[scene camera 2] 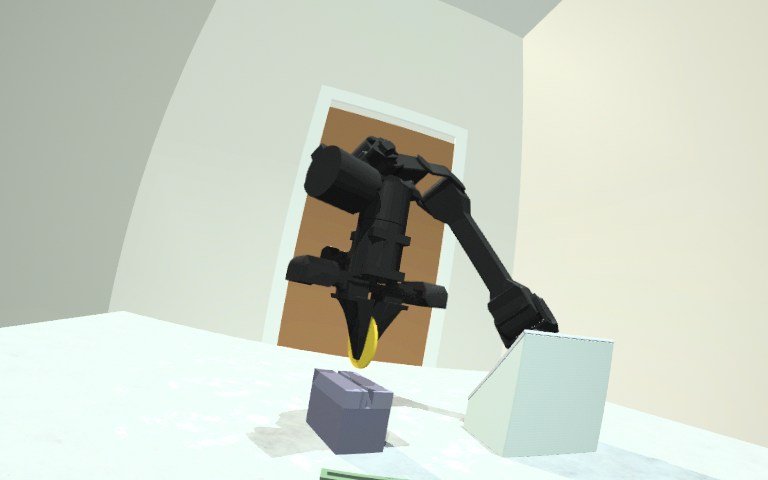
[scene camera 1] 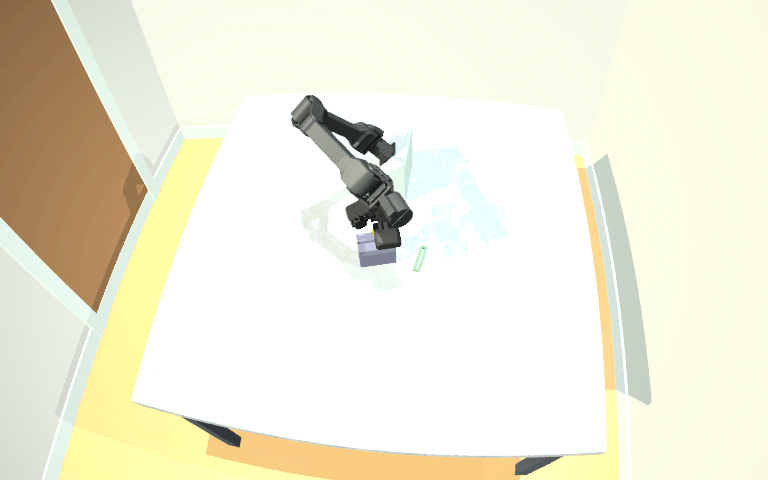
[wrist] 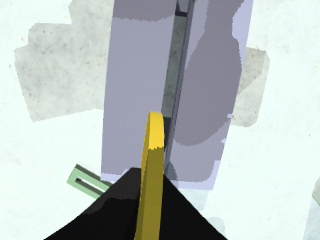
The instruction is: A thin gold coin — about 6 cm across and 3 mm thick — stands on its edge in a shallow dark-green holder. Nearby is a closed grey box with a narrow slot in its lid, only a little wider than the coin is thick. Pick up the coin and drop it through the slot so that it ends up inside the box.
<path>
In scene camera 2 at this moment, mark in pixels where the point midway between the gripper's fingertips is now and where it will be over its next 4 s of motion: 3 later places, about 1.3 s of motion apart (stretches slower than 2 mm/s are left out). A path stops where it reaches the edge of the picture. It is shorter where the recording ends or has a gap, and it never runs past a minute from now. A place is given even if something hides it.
My gripper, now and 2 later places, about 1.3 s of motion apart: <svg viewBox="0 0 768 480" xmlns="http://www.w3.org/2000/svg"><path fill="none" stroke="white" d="M358 359L355 355L353 370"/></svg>
</path>
